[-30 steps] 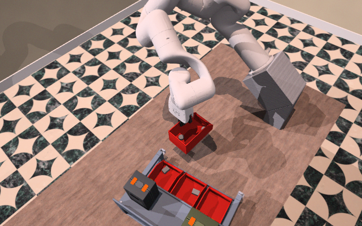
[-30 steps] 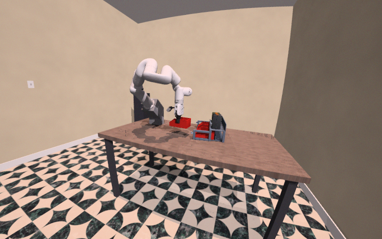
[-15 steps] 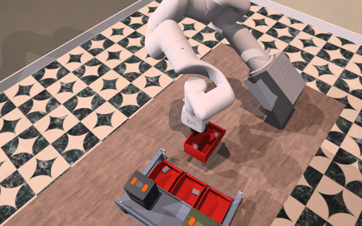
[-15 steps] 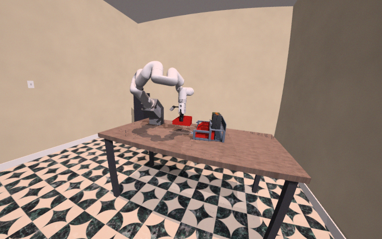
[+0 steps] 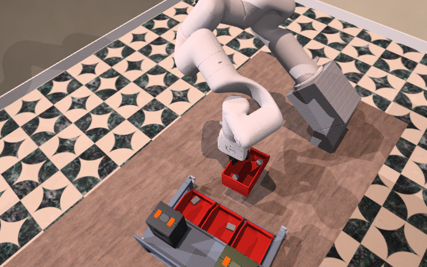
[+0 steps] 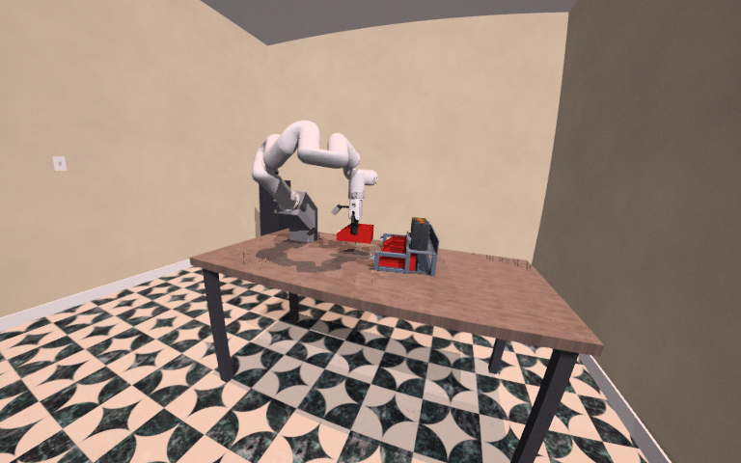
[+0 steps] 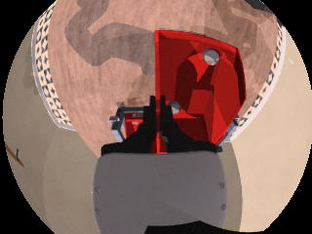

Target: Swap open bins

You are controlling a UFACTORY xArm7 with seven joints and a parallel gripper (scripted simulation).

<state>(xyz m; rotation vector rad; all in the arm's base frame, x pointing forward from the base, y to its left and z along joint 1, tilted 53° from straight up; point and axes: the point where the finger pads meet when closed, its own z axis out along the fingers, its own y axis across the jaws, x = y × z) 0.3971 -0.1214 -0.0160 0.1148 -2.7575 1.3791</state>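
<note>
Right now the olive box is 30 cm ahead of my hand and 21 cm to the left of it.
</note>
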